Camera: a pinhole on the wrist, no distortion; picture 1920 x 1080 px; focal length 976.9 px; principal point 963.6 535.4 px. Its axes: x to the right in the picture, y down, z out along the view. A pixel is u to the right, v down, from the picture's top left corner.
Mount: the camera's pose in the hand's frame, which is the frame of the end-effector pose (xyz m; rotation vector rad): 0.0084 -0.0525 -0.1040 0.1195 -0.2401 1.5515
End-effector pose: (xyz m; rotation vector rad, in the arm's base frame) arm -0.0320 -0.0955 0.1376 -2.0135 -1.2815 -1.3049
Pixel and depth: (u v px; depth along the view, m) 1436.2 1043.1 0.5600
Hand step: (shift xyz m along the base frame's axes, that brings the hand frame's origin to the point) 0.2670 0.1558 -0.4978
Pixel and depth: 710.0 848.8 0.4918
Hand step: -0.1098 0.2955 -0.3573
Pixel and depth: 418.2 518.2 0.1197
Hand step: -0.1262 0.0691 -0.0164
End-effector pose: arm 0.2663 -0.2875 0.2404 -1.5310 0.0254 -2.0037
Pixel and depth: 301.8 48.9 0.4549
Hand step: 0.0145 0.3769 0.4356
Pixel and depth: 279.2 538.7 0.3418
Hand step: -0.0081 0.3634 0.1736
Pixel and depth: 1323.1 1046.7 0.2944
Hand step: 0.1913 0.1539 -0.0773
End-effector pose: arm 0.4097 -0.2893 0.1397 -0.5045 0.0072 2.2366
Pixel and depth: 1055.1 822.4 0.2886
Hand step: 0.0608 0.0175 0.2116
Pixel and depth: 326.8 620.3 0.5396
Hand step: 0.3065 0.3394 0.4209
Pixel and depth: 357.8 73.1 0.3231
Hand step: 0.0967 0.3429 0.1647
